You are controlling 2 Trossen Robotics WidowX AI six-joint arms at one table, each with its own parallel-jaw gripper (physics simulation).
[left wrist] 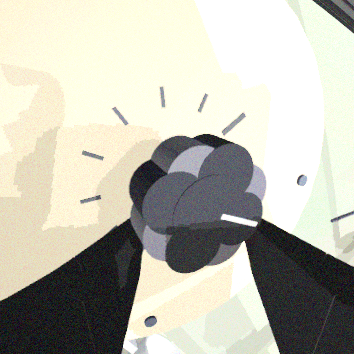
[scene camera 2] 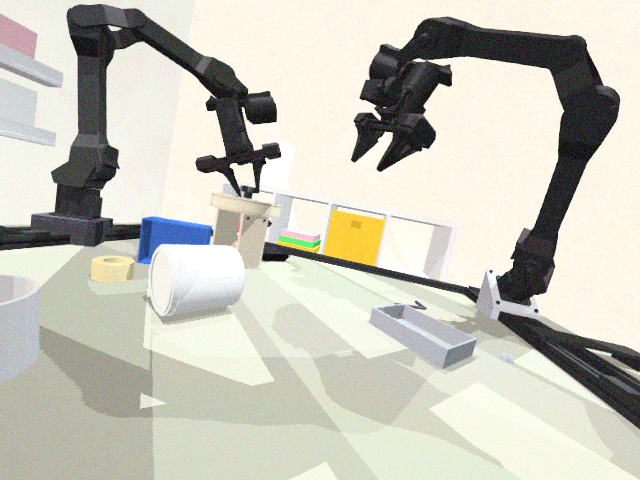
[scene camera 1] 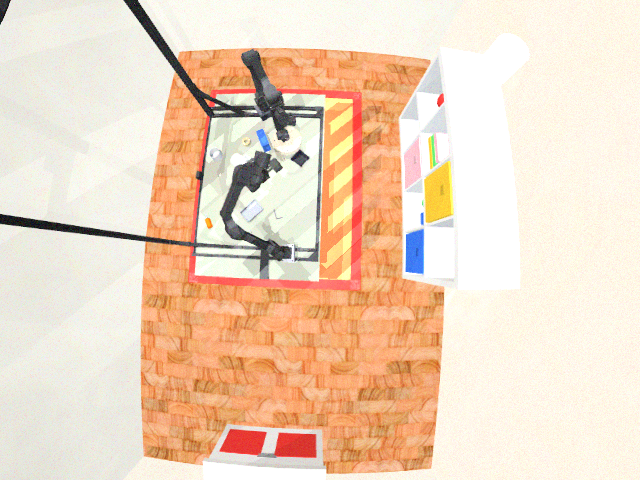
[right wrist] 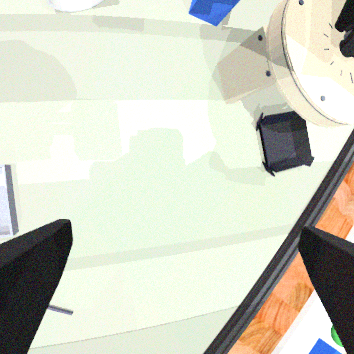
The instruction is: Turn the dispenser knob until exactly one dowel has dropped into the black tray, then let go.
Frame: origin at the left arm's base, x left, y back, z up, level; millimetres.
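Seen in the pictures: left gripper, fingertip midpoint: (left wrist: pixel 193 226) (scene camera 2: pixel 249 195) (scene camera 1: pixel 283 140) (right wrist: pixel 339 40); right gripper, fingertip midpoint: (scene camera 2: pixel 364 165) (right wrist: pixel 188 234); left arm's base, origin of the base link: (scene camera 2: pixel 76 216) (scene camera 1: pixel 264 107); right arm's base, origin of the base link: (scene camera 2: pixel 512 290) (scene camera 1: pixel 287 253).
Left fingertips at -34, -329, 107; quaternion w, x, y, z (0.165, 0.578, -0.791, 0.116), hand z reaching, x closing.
Note:
Offsets run from my left fingertips to a thing's top centre, as dx, dy, dz. "spot": to the spot under its first point.
The beige dispenser @(+18, +0, -7) (scene camera 1: pixel 293 145) (scene camera 2: pixel 252 243) (left wrist: pixel 115 55) (right wrist: pixel 296 87) stands upright with a round top. Its dark lobed knob @(+18, +0, +21) (scene camera 2: pixel 247 189) (left wrist: pixel 210 200) has a white line that points right and slightly down in the left wrist view; grey tick marks surround it. My left gripper (scene camera 2: pixel 248 192) (left wrist: pixel 193 226) is shut on the knob, one finger on each side. The black tray @(+45, -85, -130) (scene camera 2: pixel 276 252) (right wrist: pixel 285 117) lies beside the dispenser's foot, and no dowel shows in it in the right wrist view. My right gripper (scene camera 2: pixel 367 164) (right wrist: pixel 188 234) is open and empty, high above the table.
A blue box @(-84, +130, -74) (scene camera 1: pixel 263 140) (scene camera 2: pixel 178 238), a white cylinder @(spot: -316, +86, -102) (scene camera 2: pixel 199 279) and a tan ring @(-178, +201, -129) (scene camera 1: pixel 246 141) (scene camera 2: pixel 98 269) are near the dispenser. A grey open box @(-370, -204, -129) (scene camera 1: pixel 251 210) (scene camera 2: pixel 444 356) lies farther off. A dark rail (right wrist: pixel 285 262) runs past the tray.

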